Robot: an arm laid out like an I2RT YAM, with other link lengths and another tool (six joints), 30 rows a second.
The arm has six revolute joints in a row. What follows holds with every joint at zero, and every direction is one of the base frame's. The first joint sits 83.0 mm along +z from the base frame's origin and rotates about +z. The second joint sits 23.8 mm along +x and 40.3 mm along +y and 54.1 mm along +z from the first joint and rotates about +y. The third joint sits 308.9 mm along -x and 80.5 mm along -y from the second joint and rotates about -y. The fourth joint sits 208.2 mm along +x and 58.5 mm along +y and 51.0 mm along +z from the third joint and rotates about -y. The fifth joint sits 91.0 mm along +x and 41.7 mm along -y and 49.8 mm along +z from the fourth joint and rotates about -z. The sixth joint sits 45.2 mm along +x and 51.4 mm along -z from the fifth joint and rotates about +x. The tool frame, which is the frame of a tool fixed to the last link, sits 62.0 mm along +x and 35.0 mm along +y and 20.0 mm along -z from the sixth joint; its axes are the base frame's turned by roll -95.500, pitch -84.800 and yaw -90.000 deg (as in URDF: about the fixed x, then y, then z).
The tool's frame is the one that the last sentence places.
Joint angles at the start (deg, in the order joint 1, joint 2, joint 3, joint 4, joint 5, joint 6):
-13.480, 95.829, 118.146, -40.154, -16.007, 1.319
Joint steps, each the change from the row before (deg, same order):
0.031, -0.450, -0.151, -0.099, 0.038, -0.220
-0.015, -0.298, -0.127, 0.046, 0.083, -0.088
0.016, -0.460, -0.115, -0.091, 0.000, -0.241
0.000, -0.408, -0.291, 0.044, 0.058, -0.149
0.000, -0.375, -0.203, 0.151, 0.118, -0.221
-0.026, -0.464, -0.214, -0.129, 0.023, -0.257
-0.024, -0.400, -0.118, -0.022, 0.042, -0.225
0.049, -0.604, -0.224, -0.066, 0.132, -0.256
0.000, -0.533, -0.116, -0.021, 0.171, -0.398
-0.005, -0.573, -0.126, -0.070, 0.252, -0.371
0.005, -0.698, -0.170, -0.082, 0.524, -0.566
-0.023, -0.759, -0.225, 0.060, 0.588, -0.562
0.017, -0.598, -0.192, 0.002, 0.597, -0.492
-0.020, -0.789, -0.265, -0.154, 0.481, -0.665
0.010, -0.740, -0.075, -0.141, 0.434, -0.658
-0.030, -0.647, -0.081, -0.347, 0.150, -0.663
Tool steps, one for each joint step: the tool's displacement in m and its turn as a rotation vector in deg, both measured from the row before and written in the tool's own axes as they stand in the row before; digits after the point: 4 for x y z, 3 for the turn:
0.0005, -0.0007, -0.0031, 0.013, 0.216, -0.265
0.0006, -0.0002, -0.0019, -0.074, 0.232, -0.122
0.0008, -0.0007, -0.0033, 0.041, 0.269, -0.291
0.0001, -0.0003, -0.0024, -0.042, 0.178, -0.177
0.0008, -0.0002, -0.0022, -0.086, 0.349, -0.277
0.0002, -0.0003, -0.0031, -0.036, 0.149, -0.270
0.0008, -0.0003, -0.0028, -0.042, 0.284, -0.263
0.0008, -0.0008, -0.0040, -0.059, 0.338, -0.323
0.0012, -0.0003, -0.0037, -0.139, 0.441, -0.463
0.0012, -0.0002, -0.0040, -0.229, 0.425, -0.430
0.0013, 0.0002, -0.0046, -0.489, 0.528, -0.634
0.0017, 0.0005, -0.0048, -0.577, 0.675, -0.641
0.0011, 0.0005, -0.0037, -0.561, 0.477, -0.549
0.0009, 0.0004, -0.0051, -0.487, 0.449, -0.705
0.0017, 0.0002, -0.0053, -0.411, 0.593, -0.722
0.0006, 0.0001, -0.0048, -0.176, 0.284, -0.679

